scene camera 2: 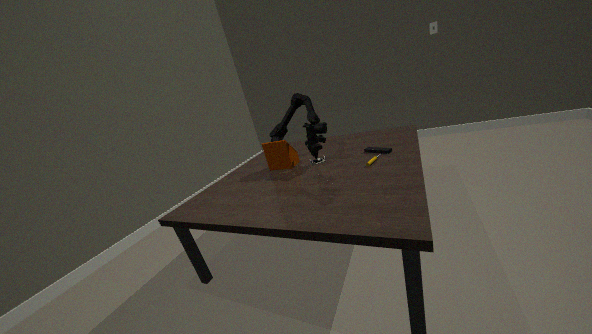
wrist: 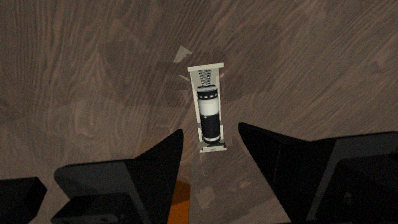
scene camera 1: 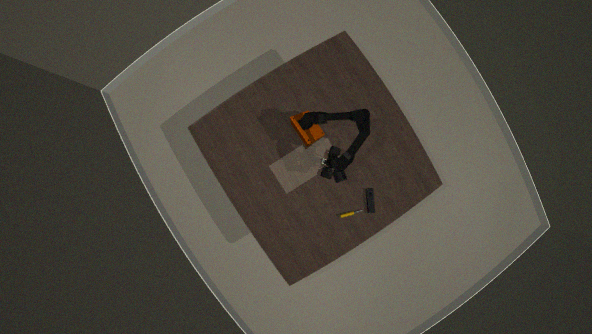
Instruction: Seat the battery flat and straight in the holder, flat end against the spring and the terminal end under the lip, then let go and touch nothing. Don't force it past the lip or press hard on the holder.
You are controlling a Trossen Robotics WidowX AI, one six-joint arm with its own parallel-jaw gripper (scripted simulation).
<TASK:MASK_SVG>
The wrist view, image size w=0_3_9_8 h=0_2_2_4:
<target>my gripper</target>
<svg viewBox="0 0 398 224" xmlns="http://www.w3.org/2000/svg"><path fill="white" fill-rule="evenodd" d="M37 177L0 180L0 224L28 224L33 218L37 217L40 205L48 191ZM183 130L176 130L134 159L75 163L55 170L53 174L54 180L70 201L50 219L50 222L52 224L167 224L183 151ZM239 122L238 131L246 148L292 222L281 224L398 224L398 132L335 137L309 142Z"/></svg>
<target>battery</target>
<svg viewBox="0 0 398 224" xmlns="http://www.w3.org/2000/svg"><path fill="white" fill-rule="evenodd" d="M217 88L199 92L197 90L203 140L208 144L215 144L220 140Z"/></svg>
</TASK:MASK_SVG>
